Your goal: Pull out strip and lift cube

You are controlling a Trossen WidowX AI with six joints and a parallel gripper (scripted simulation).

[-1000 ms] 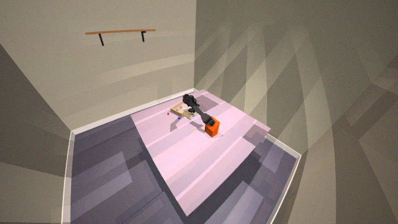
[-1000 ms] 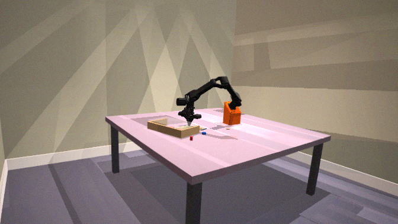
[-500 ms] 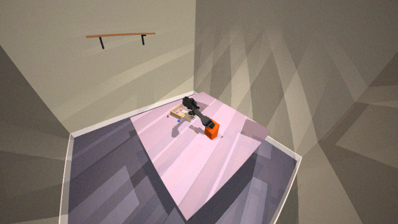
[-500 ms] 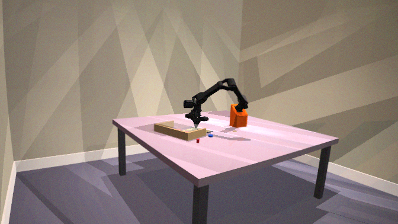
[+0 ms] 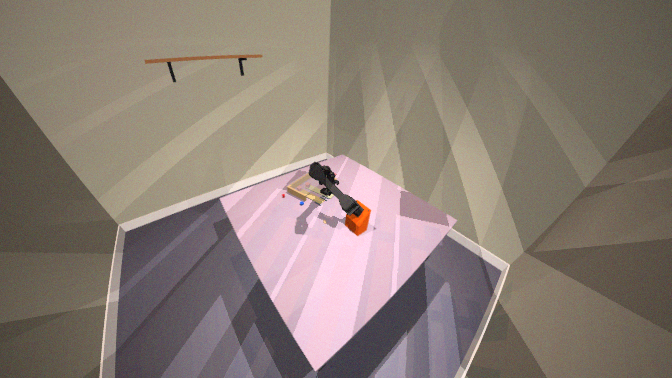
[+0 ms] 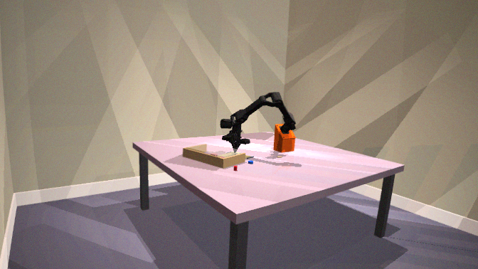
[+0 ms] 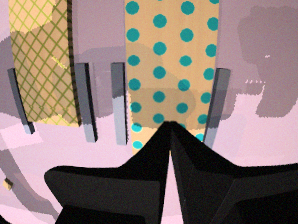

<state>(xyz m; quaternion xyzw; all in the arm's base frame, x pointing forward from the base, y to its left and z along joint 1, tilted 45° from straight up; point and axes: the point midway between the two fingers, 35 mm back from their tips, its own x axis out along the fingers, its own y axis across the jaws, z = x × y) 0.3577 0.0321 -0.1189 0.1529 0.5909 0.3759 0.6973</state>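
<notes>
The yellow cross-hatched strip is 30 mm ahead of my gripper tip and 110 mm to the left of it. Round my gripper tip: red cube (200 mm ahead, 300 mm to the left); blue cube (40 mm ahead, 230 mm to the left).
</notes>
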